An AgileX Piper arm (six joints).
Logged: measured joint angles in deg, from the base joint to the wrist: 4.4, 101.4, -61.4, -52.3, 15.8, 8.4; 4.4, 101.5, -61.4, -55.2, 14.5, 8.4; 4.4, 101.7, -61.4, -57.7, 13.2, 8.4; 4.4, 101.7, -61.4, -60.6, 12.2, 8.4; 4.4, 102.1, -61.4, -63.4, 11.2, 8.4; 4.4, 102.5, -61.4, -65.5, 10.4, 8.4; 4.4, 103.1, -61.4, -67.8, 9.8, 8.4; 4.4, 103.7, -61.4, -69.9, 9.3, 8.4; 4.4, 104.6, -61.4, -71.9, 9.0, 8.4; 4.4, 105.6, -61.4, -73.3, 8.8, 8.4; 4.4, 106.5, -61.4, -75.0, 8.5, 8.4; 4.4, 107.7, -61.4, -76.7, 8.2, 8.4; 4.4, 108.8, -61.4, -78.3, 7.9, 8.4; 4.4, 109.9, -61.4, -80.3, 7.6, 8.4
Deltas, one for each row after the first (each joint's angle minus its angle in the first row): 0.0, 0.1, 0.0, -2.9, -1.3, 0.0; 0.0, 0.3, 0.0, -5.4, -2.6, 0.0; 0.0, 0.3, 0.0, -8.3, -3.6, 0.0; 0.0, 0.7, 0.0, -11.1, -4.6, 0.0; 0.0, 1.1, 0.0, -13.2, -5.4, 0.0; 0.0, 1.7, 0.0, -15.5, -6.0, 0.0; 0.0, 2.3, 0.0, -17.6, -6.5, 0.0; 0.0, 3.2, 0.0, -19.6, -6.8, 0.0; 0.0, 4.2, 0.0, -21.0, -7.0, 0.0; 0.0, 5.1, 0.0, -22.7, -7.3, 0.0; 0.0, 6.3, 0.0, -24.4, -7.6, 0.0; 0.0, 7.4, 0.0, -26.0, -7.9, 0.0; 0.0, 8.5, 0.0, -28.0, -8.2, 0.0
